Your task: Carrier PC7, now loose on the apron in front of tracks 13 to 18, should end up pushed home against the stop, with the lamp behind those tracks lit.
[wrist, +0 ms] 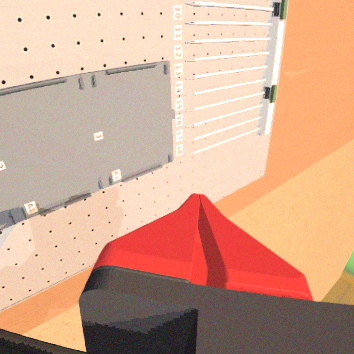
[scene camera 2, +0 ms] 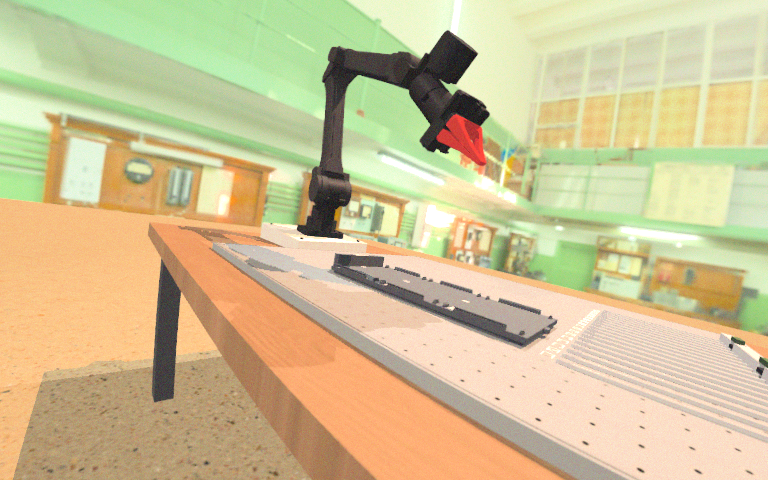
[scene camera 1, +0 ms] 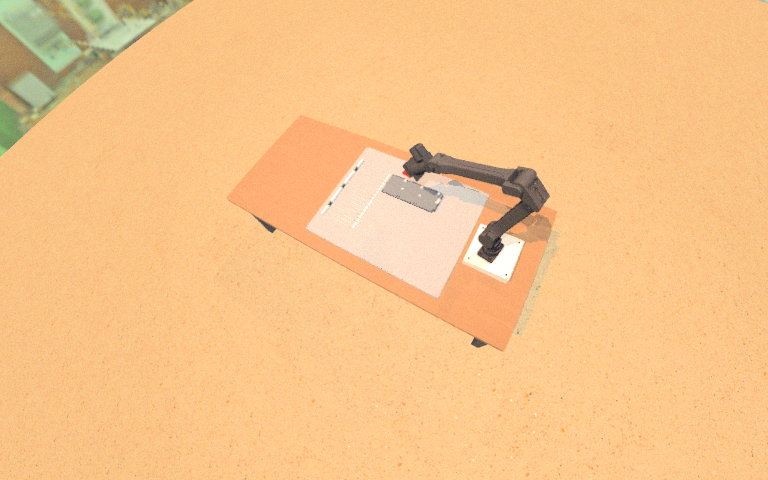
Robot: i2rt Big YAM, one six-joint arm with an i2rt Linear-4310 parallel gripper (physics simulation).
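Pixels of known places: gripper, fingertip midpoint: (wrist: 195, 204) (scene camera 2: 482, 164) (scene camera 1: 403, 172); arm's base, link origin: (scene camera 2: 319, 234) (scene camera 1: 490, 250).
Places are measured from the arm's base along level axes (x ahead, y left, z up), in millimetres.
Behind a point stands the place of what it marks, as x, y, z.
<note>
The carrier (scene camera 1: 408, 192) {534, -27, -18} (scene camera 2: 453, 297) {557, -32, -18} (wrist: 65, 120) {539, -8, -18}, a long dark grey board, lies flat on the pale perforated board. In the wrist view its front end is just short of the track labels, beside about 13 to 18. The tracks (scene camera 1: 355, 198) {751, 178, -29} (scene camera 2: 673, 362) (wrist: 230, 108) {803, -2, -28} are thin pale ribs running to a white stop bar (scene camera 1: 339, 191) {851, 204, -15} (wrist: 269, 110) {894, -1, -13} with dark and green parts. Whether a lamp is lit cannot be told. My gripper (scene camera 1: 406, 173) {541, -3, 174} (scene camera 2: 483, 164) {541, -3, 174} (wrist: 195, 204) {541, -3, 174}, with red fingers, is shut and empty, above the board and off the carrier's side.
The perforated board (scene camera 1: 396, 249) {369, 272, -28} (scene camera 2: 430, 350) {661, -173, -28} (wrist: 125, 35) {606, 79, -28} lies on a wooden table (scene camera 1: 277, 175) {1291, 351, -41} (scene camera 2: 254, 339) {589, -291, -41} (wrist: 320, 90) {1158, 45, -41}. A raised block (scene camera 2: 357, 259) {373, -81, -6} stands at the carrier's rear end. The arm's white base plate (scene camera 1: 506, 263) {-97, 13, 8} (scene camera 2: 283, 234) {39, -119, -10} is at the other end of the table.
</note>
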